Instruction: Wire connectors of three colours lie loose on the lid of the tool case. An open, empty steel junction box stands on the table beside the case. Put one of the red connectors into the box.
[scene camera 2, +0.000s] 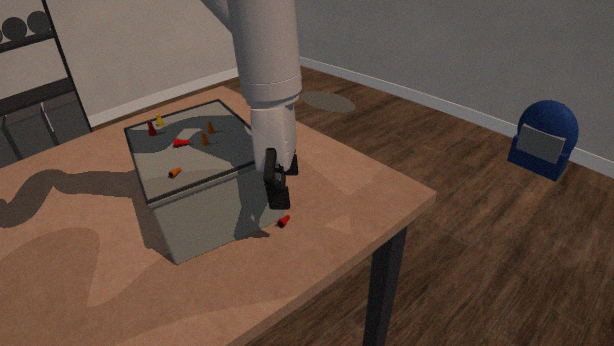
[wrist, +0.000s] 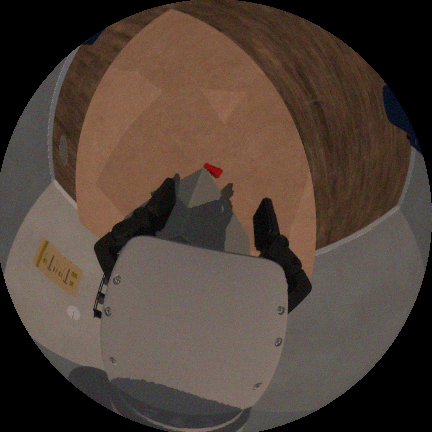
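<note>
A red connector (scene camera 2: 284, 221) (wrist: 213, 170) lies on the table beside a bottom corner of the grey tool case (scene camera 2: 200, 225) (wrist: 204, 192). On the case's lid (scene camera 2: 155, 167), another red connector (scene camera 2: 181, 143) lies on its side and a dark red one (scene camera 2: 152, 129) stands upright. A yellow connector (scene camera 2: 160, 120) and two orange ones (scene camera 2: 210, 128) (scene camera 2: 205, 139) also stand there; a third orange one (scene camera 2: 175, 172) lies nearer the front edge. My gripper (scene camera 2: 285, 183) (wrist: 216, 197) is open and empty, above the table beside the case, close to the loose red connector. The junction box does not show in either view.
The wooden table (scene camera 2: 210, 295) (wrist: 145, 120) ends at a corner to the right in the scene view. A blue round-topped object (scene camera 2: 550, 117) (wrist: 398, 112) stands on the floor beyond it. A dark shelf unit (scene camera 2: 66, 75) stands at the back left.
</note>
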